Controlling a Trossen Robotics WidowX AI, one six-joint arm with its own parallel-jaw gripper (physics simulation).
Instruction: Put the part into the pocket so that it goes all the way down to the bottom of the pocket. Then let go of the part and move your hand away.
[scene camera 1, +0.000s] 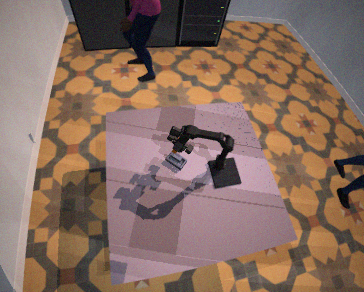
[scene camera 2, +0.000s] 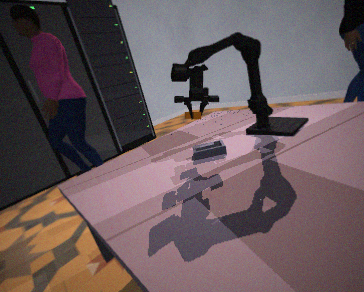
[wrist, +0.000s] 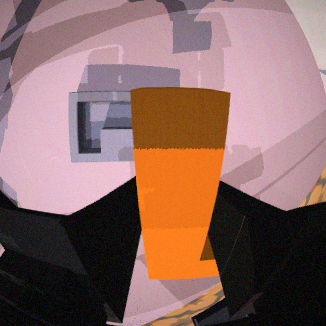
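Pixels of known places: gripper, fingertip midpoint: (scene camera 2: 196, 119) (wrist: 171, 180); arm's base, origin of the base link: (scene camera 1: 218, 166) (scene camera 2: 262, 125).
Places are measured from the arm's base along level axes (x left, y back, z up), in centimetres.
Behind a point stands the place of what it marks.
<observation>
The orange part (scene camera 1: 174, 151) @[x -15.5, y -32.5, z 16.7 cm] (scene camera 2: 193, 115) @[x -17.3, y -33.0, z 16.6 cm] (wrist: 177, 190) @[x -17.7, y -29.7, z 17.2 cm] is held in my gripper (scene camera 1: 176, 149) @[x -19.0, y -29.3, z 13.8 cm] (scene camera 2: 197, 114) @[x -19.0, y -29.3, z 13.8 cm] (wrist: 171, 180) @[x -19.0, y -29.3, z 13.8 cm], which is shut on it. The part hangs in the air, well above the table top. The grey block with the pocket (scene camera 1: 181, 166) @[x -9.2, y -27.9, z 0.8 cm] (scene camera 2: 210, 152) @[x -13.1, y -32.7, z -0.3 cm] (wrist: 74, 132) @[x -11.2, y -25.2, z 1.2 cm] lies on the table, lower than the part and apart from it. In the wrist view the pocket opening shows left of the part, its edges roughly in line with the part's; the part hides the block's right portion.
The pink table top (scene camera 1: 215, 220) @[x 35.6, y -19.6, z -2.4 cm] (scene camera 2: 325, 200) @[x 26.7, y -52.0, z -2.4 cm] bears the arm's black base plate (scene camera 1: 226, 176) @[x 9.5, y 2.3, z -0.6 cm] (scene camera 2: 280, 126) @[x 8.4, y -1.5, z -0.5 cm] to the right of the block. Dark cabinets (scene camera 1: 105, 30) (scene camera 2: 107, 65) stand beyond the table. A person in a pink top (scene camera 1: 145, 25) (scene camera 2: 55, 70) stands near them.
</observation>
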